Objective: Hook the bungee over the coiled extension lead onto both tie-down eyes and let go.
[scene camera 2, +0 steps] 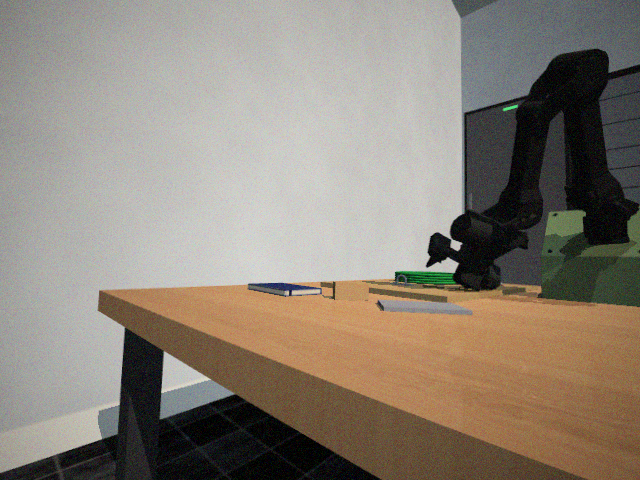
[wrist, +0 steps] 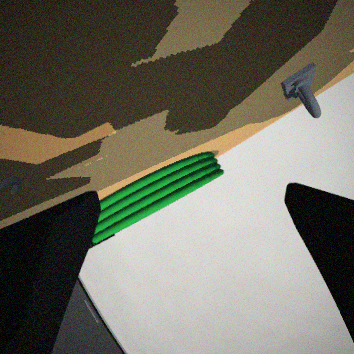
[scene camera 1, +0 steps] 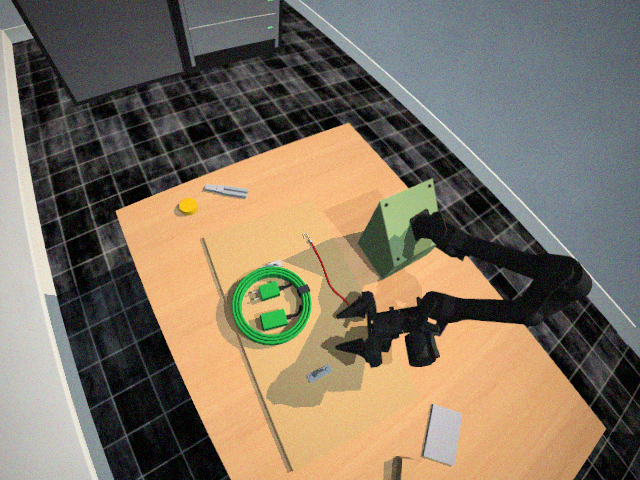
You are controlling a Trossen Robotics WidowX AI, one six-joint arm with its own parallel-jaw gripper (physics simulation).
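A green coiled extension lead lies on the thin wooden board. One grey tie-down eye is at the coil's near side; another pale eye is at its far edge. Eyes also show in the wrist view, one eye at upper right and part of another eye at the left edge. The red bungee lies beside the coil, its far hook on the board; its near end is hidden by a finger. My gripper is open and empty, right of the coil.
A green angled block stands by the arm's base. A grey slab, a wooden piece and a blue book are toward the near end. A yellow disc and a grey tool lie at the far end.
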